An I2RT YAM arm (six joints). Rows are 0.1 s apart.
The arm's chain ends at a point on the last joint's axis. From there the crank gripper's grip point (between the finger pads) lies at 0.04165 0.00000 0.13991 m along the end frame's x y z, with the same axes.
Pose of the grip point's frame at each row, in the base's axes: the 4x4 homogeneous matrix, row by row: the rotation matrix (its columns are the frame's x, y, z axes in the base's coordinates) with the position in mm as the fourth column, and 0 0 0 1 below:
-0.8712, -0.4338, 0.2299, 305.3; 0.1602, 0.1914, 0.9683, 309.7; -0.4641, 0.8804, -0.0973, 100.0; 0, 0, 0, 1
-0.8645, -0.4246, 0.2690, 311.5; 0.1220, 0.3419, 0.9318, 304.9; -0.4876, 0.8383, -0.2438, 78.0; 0, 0, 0, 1
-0.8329, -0.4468, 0.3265, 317.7; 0.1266, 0.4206, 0.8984, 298.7; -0.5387, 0.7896, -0.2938, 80.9; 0, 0, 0, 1
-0.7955, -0.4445, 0.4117, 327.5; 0.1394, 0.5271, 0.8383, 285.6; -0.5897, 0.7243, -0.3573, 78.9; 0, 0, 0, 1
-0.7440, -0.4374, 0.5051, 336.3; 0.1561, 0.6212, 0.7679, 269.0; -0.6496, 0.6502, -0.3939, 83.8; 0, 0, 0, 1
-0.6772, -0.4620, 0.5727, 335.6; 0.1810, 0.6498, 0.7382, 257.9; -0.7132, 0.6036, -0.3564, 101.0; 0, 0, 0, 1
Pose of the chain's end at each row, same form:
-0.8712, -0.4338, 0.2299, 309.4; 0.1602, 0.1914, 0.9683, 167.6; -0.4641, 0.8804, -0.0973, 132.9; 0, 0, 0, 1
-0.8645, -0.4246, 0.2690, 309.9; 0.1220, 0.3419, 0.9318, 169.5; -0.4876, 0.8383, -0.2438, 132.4; 0, 0, 0, 1
-0.8329, -0.4468, 0.3265, 306.7; 0.1266, 0.4206, 0.8984, 167.7; -0.5387, 0.7896, -0.2938, 144.4; 0, 0, 0, 1
-0.7955, -0.4445, 0.4117, 303.0; 0.1394, 0.5271, 0.8383, 162.5; -0.5897, 0.7243, -0.3573, 153.5; 0, 0, 0, 1
-0.7440, -0.4374, 0.5051, 296.6; 0.1561, 0.6212, 0.7679, 155.1; -0.6496, 0.6502, -0.3939, 166.0; 0, 0, 0, 1
-0.6772, -0.4620, 0.5727, 283.7; 0.1810, 0.6498, 0.7382, 147.1; -0.7132, 0.6036, -0.3564, 180.6; 0, 0, 0, 1

